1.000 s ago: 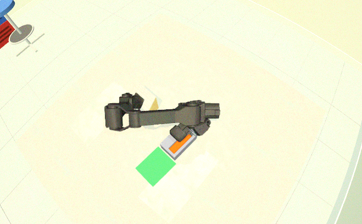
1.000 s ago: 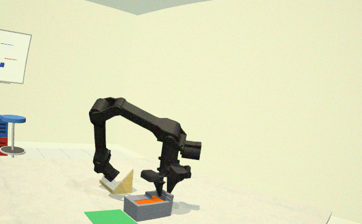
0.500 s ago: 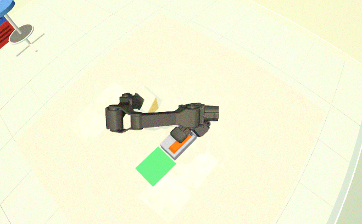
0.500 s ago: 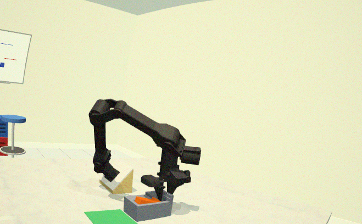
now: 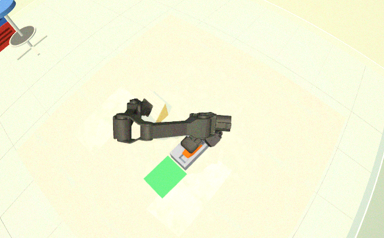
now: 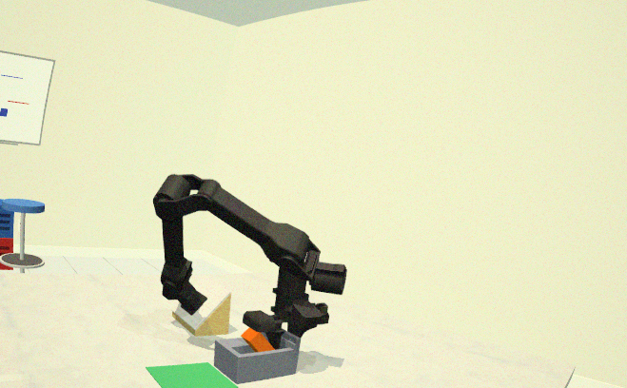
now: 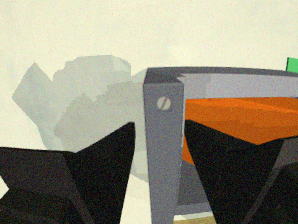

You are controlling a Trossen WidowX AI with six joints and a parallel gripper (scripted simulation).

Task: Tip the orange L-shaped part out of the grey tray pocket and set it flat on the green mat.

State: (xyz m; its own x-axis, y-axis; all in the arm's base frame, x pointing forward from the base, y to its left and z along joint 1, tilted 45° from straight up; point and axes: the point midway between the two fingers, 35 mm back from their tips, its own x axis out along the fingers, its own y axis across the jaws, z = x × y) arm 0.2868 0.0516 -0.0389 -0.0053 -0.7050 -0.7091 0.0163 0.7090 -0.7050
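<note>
The orange L-shaped part is 50 mm to the right of my gripper tip and 10 mm above it. The rest, counted from my gripper tip: green mat: 220 mm to the right, 50 mm below, 10 mm behind.
</note>
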